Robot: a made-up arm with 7 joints.
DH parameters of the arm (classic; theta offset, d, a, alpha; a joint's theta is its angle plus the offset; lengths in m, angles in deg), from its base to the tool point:
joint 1: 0 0.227 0 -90
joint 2: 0 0 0 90
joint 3: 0 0.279 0.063 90
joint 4: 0 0 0.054 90
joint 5: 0 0.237 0 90
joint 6: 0 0 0.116 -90
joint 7: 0 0.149 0 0
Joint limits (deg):
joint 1: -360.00..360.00
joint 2: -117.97..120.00
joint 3: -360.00..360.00
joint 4: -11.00..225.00
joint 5: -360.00..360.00
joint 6: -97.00..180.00
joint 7: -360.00..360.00
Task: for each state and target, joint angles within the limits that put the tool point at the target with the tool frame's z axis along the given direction. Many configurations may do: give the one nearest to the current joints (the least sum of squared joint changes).
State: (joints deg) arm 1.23 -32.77 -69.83 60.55 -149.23 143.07 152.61
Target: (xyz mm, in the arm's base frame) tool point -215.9 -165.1 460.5 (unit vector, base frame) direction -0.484 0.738 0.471
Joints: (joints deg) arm -19.23 -34.93 -60.48 38.12 -118.26 180.00 152.61
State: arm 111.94 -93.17 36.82 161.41 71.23 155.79 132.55
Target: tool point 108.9 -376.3 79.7 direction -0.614 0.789 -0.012
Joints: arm 123.18 -99.03 49.61 176.18 84.01 169.50 132.55
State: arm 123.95 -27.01 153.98 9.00 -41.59 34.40 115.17
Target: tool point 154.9 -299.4 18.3 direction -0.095 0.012 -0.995
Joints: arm 117.41 -36.25 168.54 31.19 -39.43 -2.79 115.17
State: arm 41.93 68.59 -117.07 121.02 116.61 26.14 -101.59
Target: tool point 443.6 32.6 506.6 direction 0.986 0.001 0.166
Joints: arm 81.89 64.87 -115.03 74.33 143.03 33.36 -101.59
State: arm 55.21 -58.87 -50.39 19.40 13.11 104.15 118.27
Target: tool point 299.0 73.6 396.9 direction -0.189 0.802 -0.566
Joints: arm 69.29 -42.31 -53.17 53.31 23.11 73.18 118.27
